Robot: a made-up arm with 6 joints.
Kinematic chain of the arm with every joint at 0, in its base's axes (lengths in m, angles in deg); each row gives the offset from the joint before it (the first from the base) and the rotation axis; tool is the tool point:
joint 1: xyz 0 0 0.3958 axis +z
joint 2: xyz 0.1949 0 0 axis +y
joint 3: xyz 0 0 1.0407 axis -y
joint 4: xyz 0 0 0.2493 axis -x
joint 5: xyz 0.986 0 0 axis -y
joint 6: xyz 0.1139 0 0 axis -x
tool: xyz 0 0 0
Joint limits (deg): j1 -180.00..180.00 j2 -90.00..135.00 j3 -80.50..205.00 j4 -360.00..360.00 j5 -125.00..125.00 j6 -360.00..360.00
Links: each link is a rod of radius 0.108 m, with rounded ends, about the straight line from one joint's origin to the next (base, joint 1, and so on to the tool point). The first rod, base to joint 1, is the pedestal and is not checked.
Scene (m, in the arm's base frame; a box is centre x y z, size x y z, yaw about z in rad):
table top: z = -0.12
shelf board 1: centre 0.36 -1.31 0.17 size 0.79 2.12 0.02 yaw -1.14
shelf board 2: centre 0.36 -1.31 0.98 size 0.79 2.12 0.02 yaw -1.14
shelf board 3: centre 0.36 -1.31 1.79 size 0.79 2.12 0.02 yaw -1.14
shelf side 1: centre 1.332 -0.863 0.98 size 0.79 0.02 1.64 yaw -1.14
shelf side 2: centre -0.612 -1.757 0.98 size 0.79 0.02 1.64 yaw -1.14
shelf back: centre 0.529 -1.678 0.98 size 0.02 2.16 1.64 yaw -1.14
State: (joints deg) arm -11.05 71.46 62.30 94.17 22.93 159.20
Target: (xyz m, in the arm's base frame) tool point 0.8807 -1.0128 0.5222
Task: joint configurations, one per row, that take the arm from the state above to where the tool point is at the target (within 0.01 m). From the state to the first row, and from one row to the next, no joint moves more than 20 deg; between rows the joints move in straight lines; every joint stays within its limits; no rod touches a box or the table.
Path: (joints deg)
1: 6.62 68.00 77.86 100.36 16.96 153.30
2: 24.30 64.54 93.42 106.55 11.00 147.39
3: 41.97 61.09 108.98 112.74 5.03 141.49
4: 59.64 57.63 124.54 118.93 -0.93 135.59
5: 77.31 54.17 140.10 125.12 -6.90 129.69
6: 94.99 50.71 155.66 131.31 -12.87 123.78
7: 107.53 34.30 167.65 121.46 -7.21 132.64
8: 120.07 17.89 179.64 111.61 -1.55 141.49
9: 132.61 1.47 191.64 101.75 4.11 150.35
10: 145.15 -14.94 203.63 91.90 9.77 159.20
11: 138.54 -26.68 185.10 92.10 10.32 159.20
12: 131.93 -38.42 166.57 92.30 10.87 159.20

